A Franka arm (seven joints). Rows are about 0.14 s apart.
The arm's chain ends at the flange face. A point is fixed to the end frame.
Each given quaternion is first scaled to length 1.
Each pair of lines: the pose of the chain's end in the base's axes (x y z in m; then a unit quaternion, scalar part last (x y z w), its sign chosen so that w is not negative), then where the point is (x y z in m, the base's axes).
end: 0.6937 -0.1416 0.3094 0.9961 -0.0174 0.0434 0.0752
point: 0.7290 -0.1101 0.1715
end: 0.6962 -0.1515 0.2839 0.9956 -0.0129 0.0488 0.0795
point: 0.7326 -0.1210 0.1461
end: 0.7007 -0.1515 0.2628 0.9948 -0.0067 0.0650 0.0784
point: 0.7409 -0.1202 0.1262
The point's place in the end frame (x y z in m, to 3 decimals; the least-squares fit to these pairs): 0.022 -0.053 0.134
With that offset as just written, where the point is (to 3 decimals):
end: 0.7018 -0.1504 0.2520 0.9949 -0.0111 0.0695 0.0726
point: 0.744 -0.118 0.116
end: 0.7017 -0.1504 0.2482 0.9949 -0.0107 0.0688 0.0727
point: 0.743 -0.118 0.112
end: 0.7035 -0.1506 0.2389 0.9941 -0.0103 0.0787 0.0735
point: 0.748 -0.118 0.104
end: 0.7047 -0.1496 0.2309 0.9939 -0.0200 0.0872 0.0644
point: 0.752 -0.115 0.097
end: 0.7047 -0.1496 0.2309 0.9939 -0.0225 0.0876 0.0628
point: 0.752 -0.115 0.097
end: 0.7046 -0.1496 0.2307 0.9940 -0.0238 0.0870 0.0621
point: 0.752 -0.115 0.097
